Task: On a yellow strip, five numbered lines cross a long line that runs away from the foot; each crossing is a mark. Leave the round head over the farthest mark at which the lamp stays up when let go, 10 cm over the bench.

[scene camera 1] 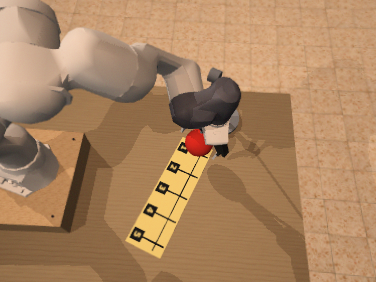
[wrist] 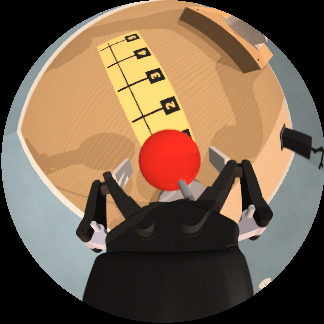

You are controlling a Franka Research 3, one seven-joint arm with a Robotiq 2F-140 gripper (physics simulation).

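The lamp's round red head [scene camera 1: 198, 143] [wrist: 170, 160] is above the near end of the yellow strip [scene camera 1: 162, 202] [wrist: 147, 100]. It partly hides tile 1 and line 1; marks 2 and 3 and those beyond show uncovered. My gripper [scene camera 1: 199, 143] [wrist: 169, 159] is open, with one finger on each side of the head and a gap on both sides in the wrist view. The lamp's grey foot [scene camera 1: 234, 121] [wrist: 170, 195] is partly hidden behind the gripper and head. A short grey rod [wrist: 186, 189] shows at the head. The height over the bench cannot be read exactly.
The wooden bench [scene camera 1: 250, 210] [wrist: 65, 110] bears the strip and broad shadows, including the lamp's shadow. The robot's base stands on a raised wooden block [scene camera 1: 62, 170] [wrist: 220, 37] to the left in the scene view. The bench's right edge shows beyond the foot.
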